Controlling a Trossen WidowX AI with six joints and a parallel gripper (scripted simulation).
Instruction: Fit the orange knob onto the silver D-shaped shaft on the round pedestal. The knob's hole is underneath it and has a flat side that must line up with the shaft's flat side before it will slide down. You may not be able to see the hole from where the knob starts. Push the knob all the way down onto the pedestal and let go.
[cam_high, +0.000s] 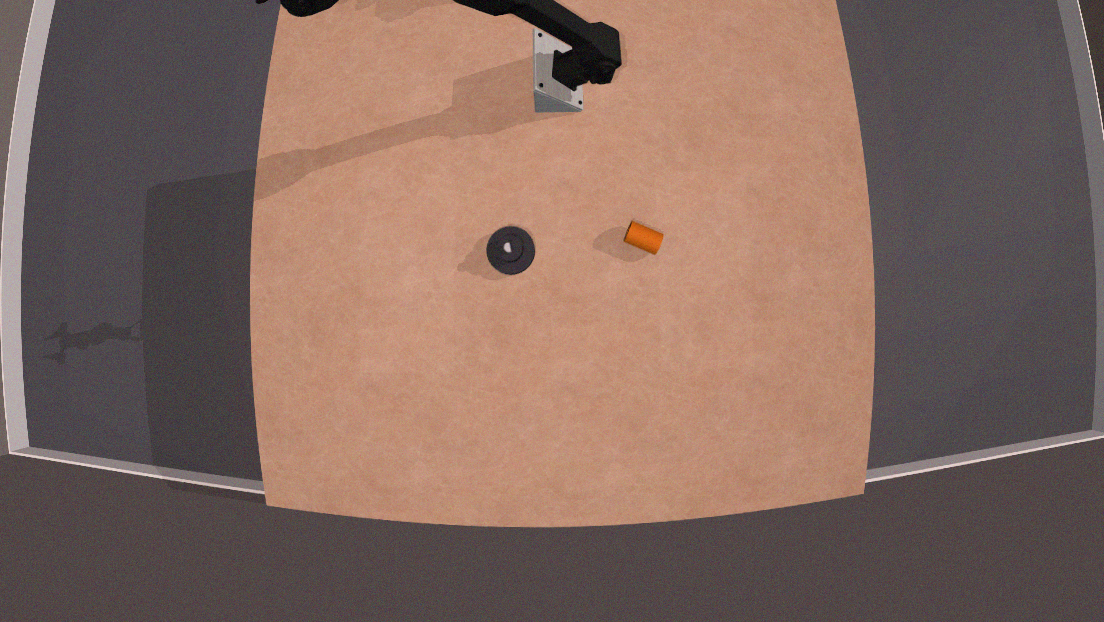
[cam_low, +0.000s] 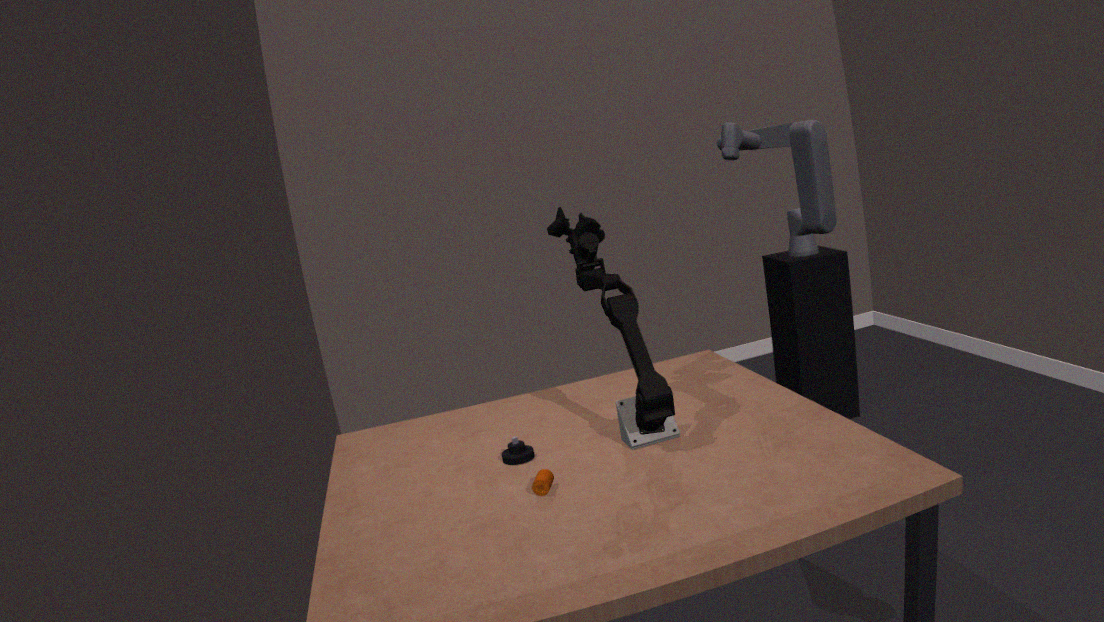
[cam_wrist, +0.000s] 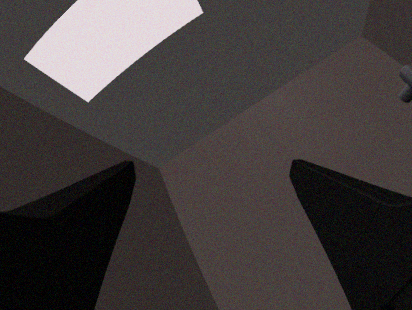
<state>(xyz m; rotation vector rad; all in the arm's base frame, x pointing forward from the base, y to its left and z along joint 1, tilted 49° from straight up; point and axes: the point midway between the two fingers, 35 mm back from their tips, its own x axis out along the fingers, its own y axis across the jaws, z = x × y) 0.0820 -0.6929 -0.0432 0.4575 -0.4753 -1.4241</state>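
Right now the orange knob is 270 mm ahead of my gripper tip, 690 mm to the left of it and 550 mm below it. The rest, counted from my gripper tip: round black pedestal 310 mm ahead, 440 mm to the left, 540 mm below.
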